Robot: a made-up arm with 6 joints.
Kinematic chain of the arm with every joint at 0, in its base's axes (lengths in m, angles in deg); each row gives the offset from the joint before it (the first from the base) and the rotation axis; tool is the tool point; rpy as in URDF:
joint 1: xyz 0 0 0.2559 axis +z
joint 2: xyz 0 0 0 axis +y
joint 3: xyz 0.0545 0 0.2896 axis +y
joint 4: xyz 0.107 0 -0.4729 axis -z
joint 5: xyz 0 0 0 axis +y
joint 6: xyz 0.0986 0 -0.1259 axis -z
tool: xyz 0 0 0 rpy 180 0 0
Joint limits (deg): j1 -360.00..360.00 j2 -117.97..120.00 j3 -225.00..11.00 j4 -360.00..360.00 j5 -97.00..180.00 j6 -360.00..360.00
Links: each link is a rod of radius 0.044 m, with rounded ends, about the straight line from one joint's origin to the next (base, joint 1, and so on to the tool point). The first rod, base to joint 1, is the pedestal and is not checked.
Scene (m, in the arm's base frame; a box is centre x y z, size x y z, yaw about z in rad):
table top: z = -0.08
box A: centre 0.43 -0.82 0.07 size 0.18 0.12 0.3 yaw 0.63
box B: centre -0 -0.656 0 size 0.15 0.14 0.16 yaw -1.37
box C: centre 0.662 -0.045 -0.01 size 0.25 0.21 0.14 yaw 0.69
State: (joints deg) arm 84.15 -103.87 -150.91 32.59 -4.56 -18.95
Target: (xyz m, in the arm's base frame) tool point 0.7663 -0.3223 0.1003
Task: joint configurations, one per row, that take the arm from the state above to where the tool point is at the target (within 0.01 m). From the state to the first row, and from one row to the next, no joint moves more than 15 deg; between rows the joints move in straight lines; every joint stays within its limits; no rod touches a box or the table.
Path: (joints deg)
1: 97.01 -92.52 -159.67 34.57 -11.94 -6.67
2: 109.86 -81.17 -168.43 36.54 -19.32 5.60
3: 122.72 -69.83 -177.20 38.52 -26.70 17.88
4: 135.58 -58.48 -185.96 40.50 -34.08 30.15
5: 139.03 -69.20 -179.87 41.94 -35.51 17.88
6: 142.48 -79.93 -173.79 43.38 -36.94 5.60
7: 145.93 -90.66 -167.71 44.82 -38.36 -6.67
8: 149.38 -101.39 -161.62 46.25 -39.79 -18.95

